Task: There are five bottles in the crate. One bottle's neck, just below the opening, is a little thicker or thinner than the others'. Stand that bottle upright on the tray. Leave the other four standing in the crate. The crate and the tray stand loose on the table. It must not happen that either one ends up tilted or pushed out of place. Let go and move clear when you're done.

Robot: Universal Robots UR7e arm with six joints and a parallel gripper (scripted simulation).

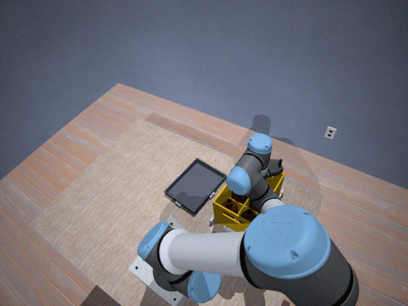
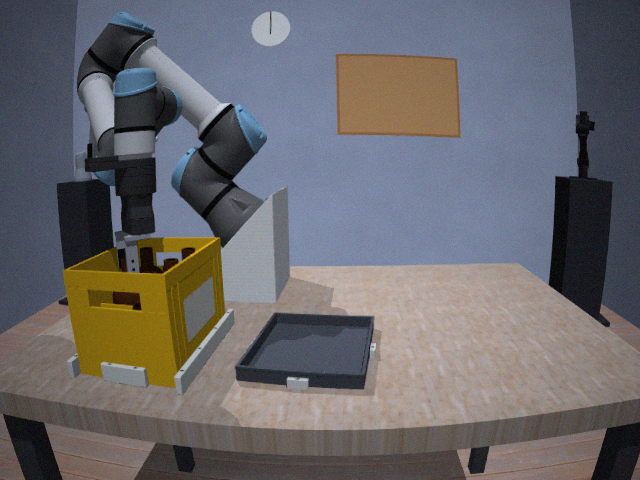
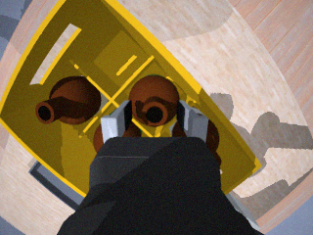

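The yellow crate is 80 mm below my hand and 40 mm to the left of it. Also, from my hand: dark tray: 310 mm to the left, 150 mm below, 60 mm behind; bottle: 90 mm to the left, 80 mm ahead, 70 mm below.
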